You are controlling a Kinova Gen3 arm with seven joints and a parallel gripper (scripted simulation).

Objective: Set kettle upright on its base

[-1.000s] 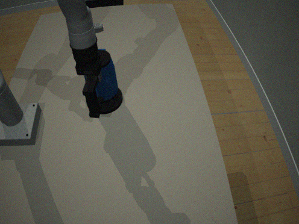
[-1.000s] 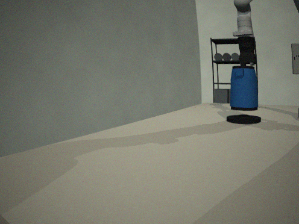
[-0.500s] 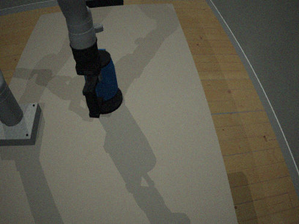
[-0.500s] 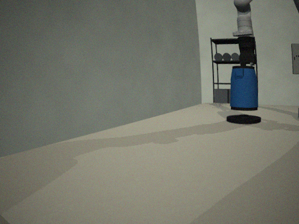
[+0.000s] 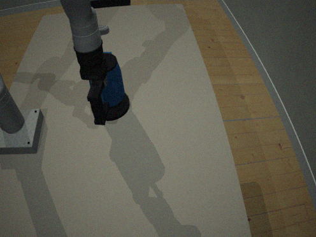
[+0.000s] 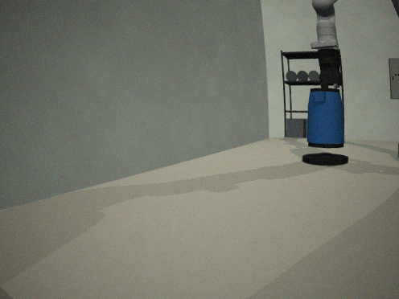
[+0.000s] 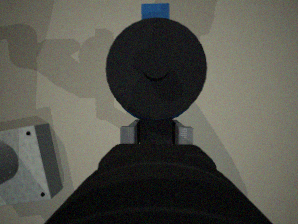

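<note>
Right now my hand is 30 mm to the right of the blue kettle and 50 mm above it. From my hand the other things lie so: base 10 mm ahead, 60 mm to the left, 180 mm below.
</note>
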